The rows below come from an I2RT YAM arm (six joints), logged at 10 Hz.
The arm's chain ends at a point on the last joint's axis. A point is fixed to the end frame.
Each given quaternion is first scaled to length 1.
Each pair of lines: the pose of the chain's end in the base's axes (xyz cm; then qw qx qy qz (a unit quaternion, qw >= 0)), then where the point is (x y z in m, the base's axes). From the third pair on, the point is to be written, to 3 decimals.
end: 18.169 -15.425 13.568 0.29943 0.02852 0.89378 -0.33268
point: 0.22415 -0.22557 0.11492
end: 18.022 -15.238 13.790 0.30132 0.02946 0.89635 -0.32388
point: 0.22310 -0.22311 0.11599
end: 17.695 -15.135 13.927 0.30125 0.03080 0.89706 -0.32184
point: 0.220 -0.222 0.117
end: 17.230 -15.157 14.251 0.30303 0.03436 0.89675 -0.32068
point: 0.215 -0.222 0.120
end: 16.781 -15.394 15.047 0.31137 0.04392 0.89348 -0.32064
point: 0.210 -0.225 0.129
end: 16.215 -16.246 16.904 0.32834 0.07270 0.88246 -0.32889
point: 0.202 -0.236 0.150
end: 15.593 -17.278 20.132 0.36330 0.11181 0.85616 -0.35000
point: 0.193 -0.249 0.189
